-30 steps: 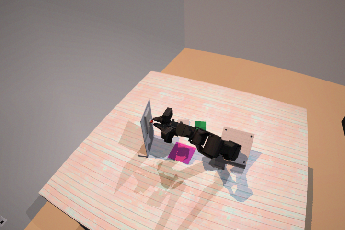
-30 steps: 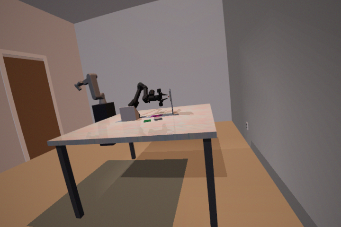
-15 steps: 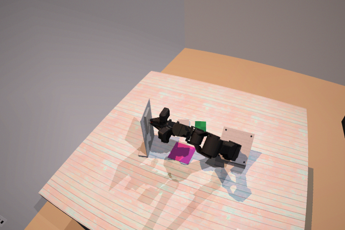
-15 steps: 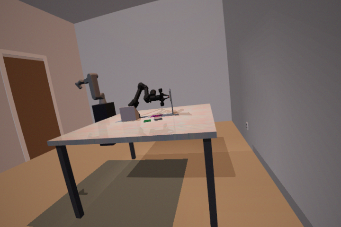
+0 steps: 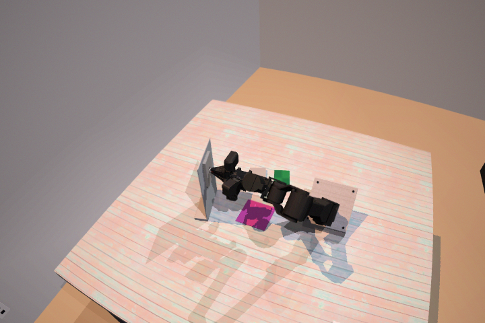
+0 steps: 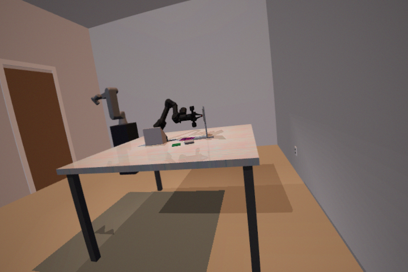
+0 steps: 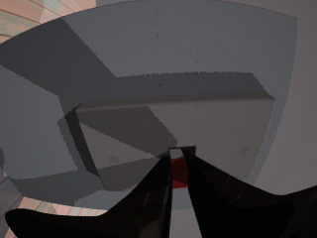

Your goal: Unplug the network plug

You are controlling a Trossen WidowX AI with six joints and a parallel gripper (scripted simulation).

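Right now my gripper tip is 16 cm past the magenta marked square, 2 cm to the left of it and 19 cm above it. The rest, counted from my gripper tip: red network plug (right at my gripper tip); grey upright panel (2 cm ahead, 1 cm to the left, 7 cm below); green patch (19 cm behind, 25 cm to the right, 19 cm below).
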